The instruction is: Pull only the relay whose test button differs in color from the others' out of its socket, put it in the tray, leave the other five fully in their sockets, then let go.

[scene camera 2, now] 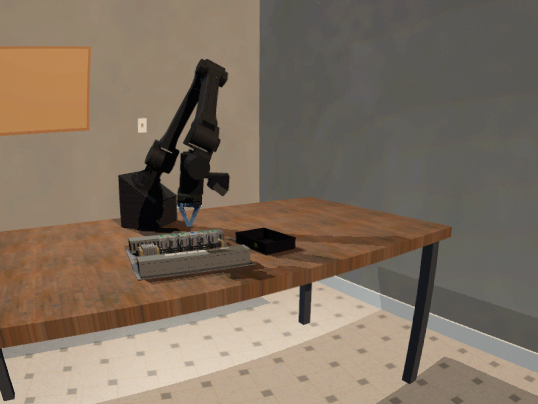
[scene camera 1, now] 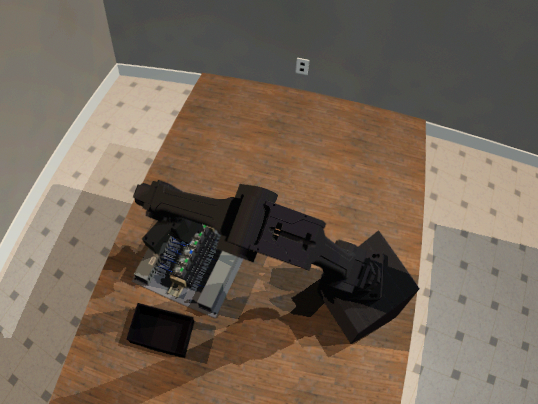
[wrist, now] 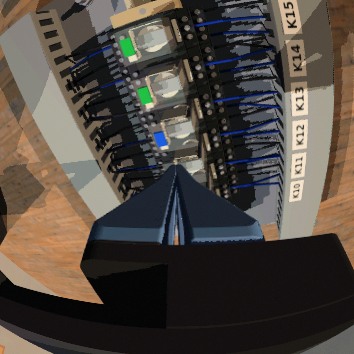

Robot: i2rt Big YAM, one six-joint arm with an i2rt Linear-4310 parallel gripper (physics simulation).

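Frame: origin at the arm's base, x ahead, y right, z down, level; centimetres.
Where they show: gripper, fingertip midpoint: (scene camera 2: 188,226) (scene camera 1: 189,243) (wrist: 175,173); arm's base at its link origin: (scene camera 2: 146,185) (scene camera 1: 366,276).
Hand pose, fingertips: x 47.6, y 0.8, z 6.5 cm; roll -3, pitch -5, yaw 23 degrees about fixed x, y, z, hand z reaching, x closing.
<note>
Each offset is from my fingertips to the top centre of the thing. Level surfaces: height alone.
The relay with the blue test button @[dx +0.0, dy -1.2, dz +2.1 cm] (scene camera 1: 191,251) (scene camera 2: 193,233) (wrist: 179,129) sits in the relay row, with green-button relays on both sides. Two green-button relays @[dx +0.8, dy -7.2, dz +2.1 cm] (wrist: 160,39) @[dx +0.4, dy -4.2, dz +2.1 cm] (wrist: 166,84) show above it in the wrist view. Another relay @[dx -0.3, dy +1.8, dz +2.1 cm] (wrist: 193,165) is partly behind the fingertips, its button hidden. My gripper (scene camera 2: 189,225) (wrist: 175,173) is shut and empty, its blue fingertips pointing down above the row. In scene camera 1 the arm hides the fingers. The black tray @[dx +1.2, dy -24.5, dz +5.6 cm] (scene camera 1: 188,337) (scene camera 2: 280,245) stands beside the panel; no relay shows in it.
The panel has a grey duct @[dx +9.7, dy +2.8, dz +4.8 cm] (scene camera 1: 220,285) (scene camera 2: 192,262) (wrist: 315,125) labelled K10 to K15 in the wrist view. Thin blue and black wires run beside the sockets. A tan end block @[dx +1.0, dy -9.2, dz +5.0 cm] (wrist: 145,12) closes one end of the row. The wooden table @[dz +9.1 cm] (scene camera 1: 300,150) (scene camera 2: 340,225) carries everything.
</note>
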